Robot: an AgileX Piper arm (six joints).
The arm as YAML. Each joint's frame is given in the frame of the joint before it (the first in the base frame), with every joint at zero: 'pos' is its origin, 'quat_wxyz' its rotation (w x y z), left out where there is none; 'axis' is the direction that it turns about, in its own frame. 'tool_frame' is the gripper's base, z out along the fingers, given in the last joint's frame.
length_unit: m
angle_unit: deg
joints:
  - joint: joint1
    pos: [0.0, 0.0, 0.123]
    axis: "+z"
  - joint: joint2
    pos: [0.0, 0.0, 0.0]
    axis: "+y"
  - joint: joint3
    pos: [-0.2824, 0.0, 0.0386]
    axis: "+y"
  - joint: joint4
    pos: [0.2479, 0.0, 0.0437]
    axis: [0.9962, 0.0, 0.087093]
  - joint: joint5
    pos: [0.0, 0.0, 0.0]
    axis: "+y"
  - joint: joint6
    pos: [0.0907, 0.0, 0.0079]
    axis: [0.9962, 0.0, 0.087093]
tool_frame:
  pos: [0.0, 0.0, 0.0]
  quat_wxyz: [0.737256, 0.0, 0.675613, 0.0]
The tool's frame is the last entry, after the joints.
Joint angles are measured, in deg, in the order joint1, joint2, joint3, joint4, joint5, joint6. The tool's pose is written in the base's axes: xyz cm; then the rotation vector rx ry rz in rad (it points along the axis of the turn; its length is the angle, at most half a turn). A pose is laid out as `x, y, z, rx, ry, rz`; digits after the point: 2 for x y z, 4 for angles.
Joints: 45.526 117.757 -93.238 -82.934 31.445 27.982
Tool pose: 37.04, 30.99, 26.03, -1.2528, 1.5287, -0.6320
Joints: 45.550 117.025 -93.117 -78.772 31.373 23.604
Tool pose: 36.76, 30.83, 26.26, -1.2797, 1.5450, -0.6256
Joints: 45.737 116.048 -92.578 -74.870 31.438 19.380
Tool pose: 36.31, 30.69, 26.47, -1.3111, 1.5577, -0.6192
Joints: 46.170 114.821 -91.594 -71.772 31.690 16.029
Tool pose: 35.65, 30.58, 26.71, -1.3408, 1.5659, -0.6128
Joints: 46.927 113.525 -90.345 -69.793 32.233 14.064
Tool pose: 34.82, 30.57, 26.91, -1.3635, 1.5712, -0.6074
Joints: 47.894 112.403 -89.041 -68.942 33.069 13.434
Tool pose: 33.95, 30.65, 27.02, -1.3785, 1.5755, -0.6063
